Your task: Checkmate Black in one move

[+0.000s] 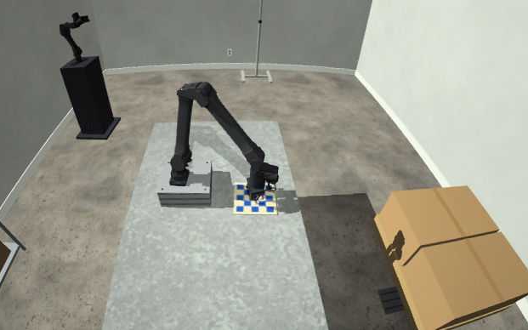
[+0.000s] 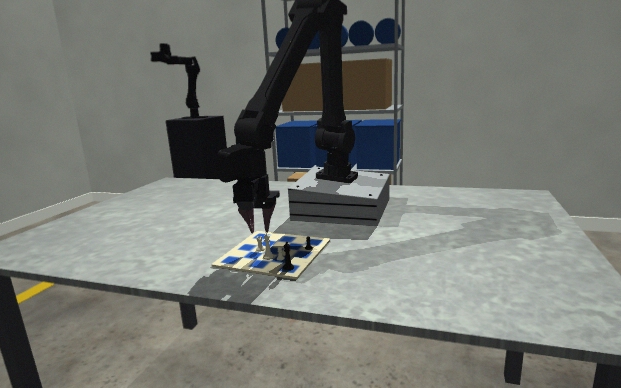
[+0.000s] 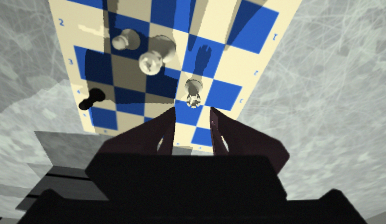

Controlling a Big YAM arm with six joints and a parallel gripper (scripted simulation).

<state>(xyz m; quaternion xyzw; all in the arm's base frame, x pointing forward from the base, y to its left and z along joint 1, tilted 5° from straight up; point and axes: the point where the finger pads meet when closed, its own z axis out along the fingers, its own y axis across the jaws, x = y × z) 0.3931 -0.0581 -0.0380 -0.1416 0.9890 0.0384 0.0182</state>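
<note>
Now: hand 10 mm short of the white crowned piece and 40 mm above it. Round my hand: white king (40 mm ahead, 40 mm to the left, 20 mm below); white pawn (40 mm ahead, 80 mm to the left, 40 mm below); blue-and-cream chessboard (40 mm to the left, 50 mm below).
</note>
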